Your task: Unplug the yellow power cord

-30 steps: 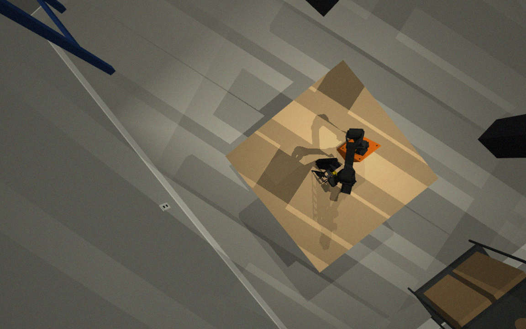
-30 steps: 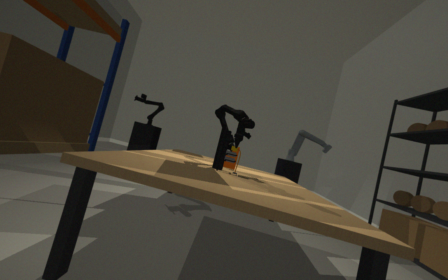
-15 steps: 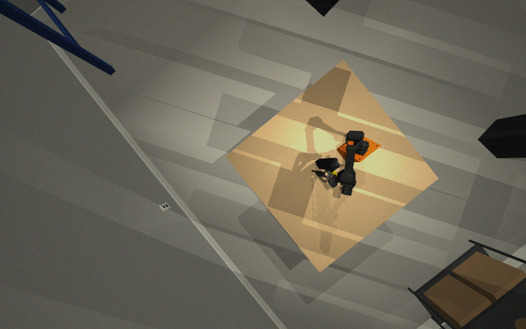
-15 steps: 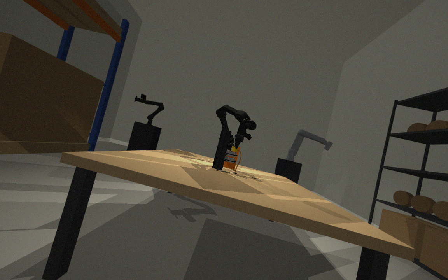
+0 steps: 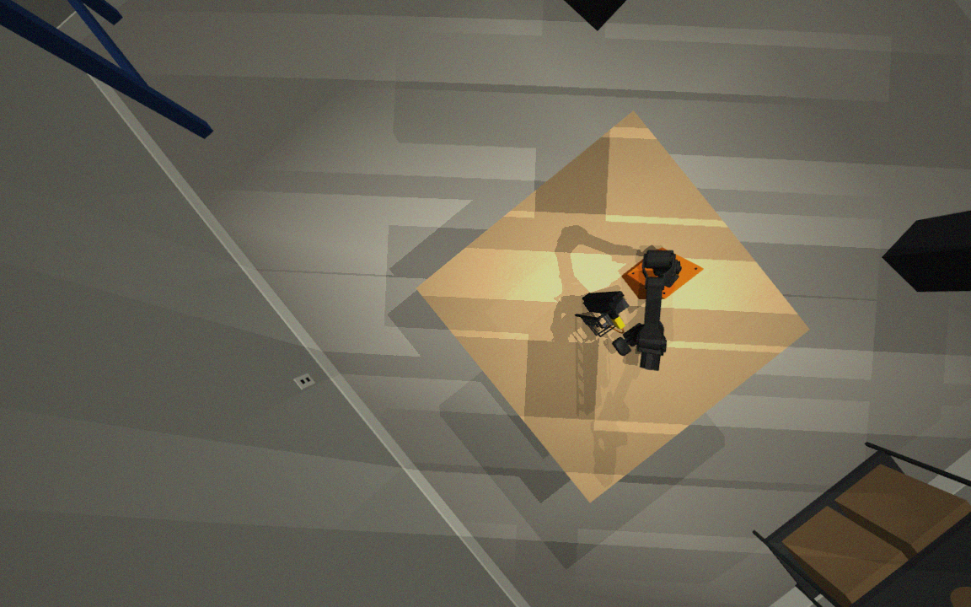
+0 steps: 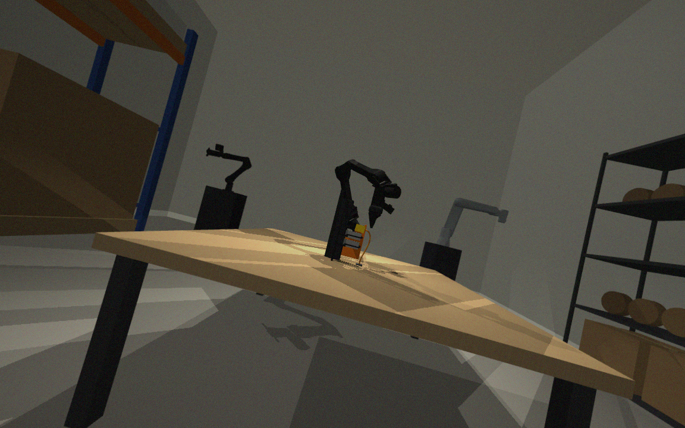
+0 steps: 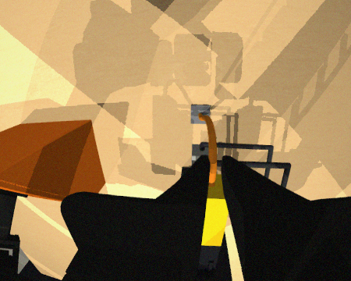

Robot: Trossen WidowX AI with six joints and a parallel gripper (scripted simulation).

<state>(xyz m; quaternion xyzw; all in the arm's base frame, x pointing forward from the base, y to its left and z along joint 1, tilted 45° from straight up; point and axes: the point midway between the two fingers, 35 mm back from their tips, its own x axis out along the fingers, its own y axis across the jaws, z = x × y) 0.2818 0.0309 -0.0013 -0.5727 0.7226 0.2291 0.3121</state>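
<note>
Right now the yellow plug is 7 cm to the right of my gripper tip and 1 cm behind it.
</note>
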